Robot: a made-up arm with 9 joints. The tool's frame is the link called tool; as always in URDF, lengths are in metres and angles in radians.
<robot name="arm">
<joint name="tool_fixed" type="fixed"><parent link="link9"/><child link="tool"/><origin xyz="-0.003 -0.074 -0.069"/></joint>
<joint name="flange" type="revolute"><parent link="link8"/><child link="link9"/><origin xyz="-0.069 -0.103 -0.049"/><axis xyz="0 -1 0"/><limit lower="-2.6" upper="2.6" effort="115" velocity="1.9"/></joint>
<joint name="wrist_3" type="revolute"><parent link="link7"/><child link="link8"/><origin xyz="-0.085 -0.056 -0.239"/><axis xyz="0 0 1"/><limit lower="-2.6" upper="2.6" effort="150" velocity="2.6"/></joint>
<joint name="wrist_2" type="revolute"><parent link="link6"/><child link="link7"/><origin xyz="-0.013 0.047 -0.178"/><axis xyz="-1 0 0"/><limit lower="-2.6" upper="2.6" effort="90" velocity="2"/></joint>
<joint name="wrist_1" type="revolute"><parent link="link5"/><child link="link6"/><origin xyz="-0.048 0.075 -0.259"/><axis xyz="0 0 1"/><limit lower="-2.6" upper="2.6" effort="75" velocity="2.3"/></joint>
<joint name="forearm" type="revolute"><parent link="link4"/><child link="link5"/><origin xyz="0.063 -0.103 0.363"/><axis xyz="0 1 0"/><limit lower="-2.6" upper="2.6" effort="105" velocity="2.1"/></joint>
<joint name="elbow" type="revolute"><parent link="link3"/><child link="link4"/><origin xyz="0.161 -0.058 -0.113"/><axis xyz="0 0 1"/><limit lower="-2.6" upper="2.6" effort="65" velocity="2.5"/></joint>
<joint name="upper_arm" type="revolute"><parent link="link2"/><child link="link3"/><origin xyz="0.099 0.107 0.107"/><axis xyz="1 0 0"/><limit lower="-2.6" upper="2.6" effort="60" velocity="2.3"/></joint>
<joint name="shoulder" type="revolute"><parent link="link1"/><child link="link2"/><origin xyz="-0.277 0.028 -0.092"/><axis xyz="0 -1 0"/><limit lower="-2.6" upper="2.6" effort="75" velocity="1.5"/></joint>
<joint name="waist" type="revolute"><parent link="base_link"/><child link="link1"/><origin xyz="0 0 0.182"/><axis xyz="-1 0 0"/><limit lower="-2.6" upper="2.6" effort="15" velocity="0.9"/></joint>
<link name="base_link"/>
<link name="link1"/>
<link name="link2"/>
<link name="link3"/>
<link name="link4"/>
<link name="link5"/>
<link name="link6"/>
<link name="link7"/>
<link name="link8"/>
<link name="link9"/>
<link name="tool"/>
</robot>
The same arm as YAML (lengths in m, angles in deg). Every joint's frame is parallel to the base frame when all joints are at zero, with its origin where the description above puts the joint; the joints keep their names.
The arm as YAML. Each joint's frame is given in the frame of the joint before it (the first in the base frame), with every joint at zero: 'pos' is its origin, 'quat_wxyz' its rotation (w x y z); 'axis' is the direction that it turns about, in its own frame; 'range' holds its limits. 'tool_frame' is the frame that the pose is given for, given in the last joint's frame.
length_unit: m
angle_unit: deg
joints:
  - joint: waist
    pos: [0.0, 0.0, 0.182]
    quat_wxyz: [1.0, 0.0, 0.0, 0.0]
    axis: "-x"
    range: [-148.97, 148.97]
  - joint: shoulder
    pos: [-0.277, 0.028, -0.092]
    quat_wxyz: [1.0, 0.0, 0.0, 0.0]
    axis: "-y"
    range: [-148.97, 148.97]
  - joint: upper_arm
    pos: [0.099, 0.107, 0.107]
    quat_wxyz: [1.0, 0.0, 0.0, 0.0]
    axis: "+x"
    range: [-148.97, 148.97]
  - joint: elbow
    pos: [0.161, -0.058, -0.113]
    quat_wxyz: [1.0, 0.0, 0.0, 0.0]
    axis: "+z"
    range: [-148.97, 148.97]
  - joint: forearm
    pos: [0.063, -0.103, 0.363]
    quat_wxyz: [1.0, 0.0, 0.0, 0.0]
    axis: "+y"
    range: [-148.97, 148.97]
  - joint: wrist_1
    pos: [-0.048, 0.075, -0.259]
    quat_wxyz: [1.0, 0.0, 0.0, 0.0]
    axis: "+z"
    range: [-148.97, 148.97]
  - joint: wrist_2
    pos: [-0.013, 0.047, -0.178]
    quat_wxyz: [1.0, 0.0, 0.0, 0.0]
    axis: "-x"
    range: [-148.97, 148.97]
  - joint: wrist_3
    pos: [-0.085, -0.056, -0.239]
    quat_wxyz: [1.0, 0.0, 0.0, 0.0]
    axis: "+z"
    range: [-148.97, 148.97]
  - joint: flange
    pos: [-0.069, -0.103, -0.049]
    quat_wxyz: [1.0, 0.0, 0.0, 0.0]
    axis: "-y"
    range: [-148.97, 148.97]
tool_frame:
  pos: [-0.003, -0.074, -0.069]
  quat_wxyz: [1.0, 0.0, 0.0, 0.0]

